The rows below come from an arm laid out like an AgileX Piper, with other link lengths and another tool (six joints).
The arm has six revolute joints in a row. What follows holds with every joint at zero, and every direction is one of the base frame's. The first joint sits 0.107 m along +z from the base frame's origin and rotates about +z. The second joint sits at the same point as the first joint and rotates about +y. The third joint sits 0.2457 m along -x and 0.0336 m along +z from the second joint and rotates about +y. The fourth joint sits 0.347 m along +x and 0.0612 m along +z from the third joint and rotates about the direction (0.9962, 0, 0.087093). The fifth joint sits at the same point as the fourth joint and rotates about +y. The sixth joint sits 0.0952 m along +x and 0.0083 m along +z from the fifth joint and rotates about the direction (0.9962, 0, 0.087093). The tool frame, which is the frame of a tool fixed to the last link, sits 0.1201 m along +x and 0.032 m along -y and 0.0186 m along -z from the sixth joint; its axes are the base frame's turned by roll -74.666, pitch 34.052 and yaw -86.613 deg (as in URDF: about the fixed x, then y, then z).
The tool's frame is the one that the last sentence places.
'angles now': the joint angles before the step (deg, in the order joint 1, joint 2, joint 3, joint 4, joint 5, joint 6). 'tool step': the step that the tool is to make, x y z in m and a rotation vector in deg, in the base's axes. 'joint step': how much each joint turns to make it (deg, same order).
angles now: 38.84 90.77 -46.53 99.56 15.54 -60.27
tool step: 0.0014 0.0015 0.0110 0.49 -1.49 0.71
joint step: 0.01 -1.40 0.03 -0.63 0.22 -0.25
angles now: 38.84 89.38 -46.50 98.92 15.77 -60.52
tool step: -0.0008 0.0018 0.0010 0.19 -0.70 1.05
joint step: 0.01 -0.01 0.10 1.30 0.76 -2.26
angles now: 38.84 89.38 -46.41 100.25 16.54 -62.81
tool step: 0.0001 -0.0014 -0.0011 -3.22 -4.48 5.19
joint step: 0.00 -0.01 0.01 -3.06 1.03 -4.52
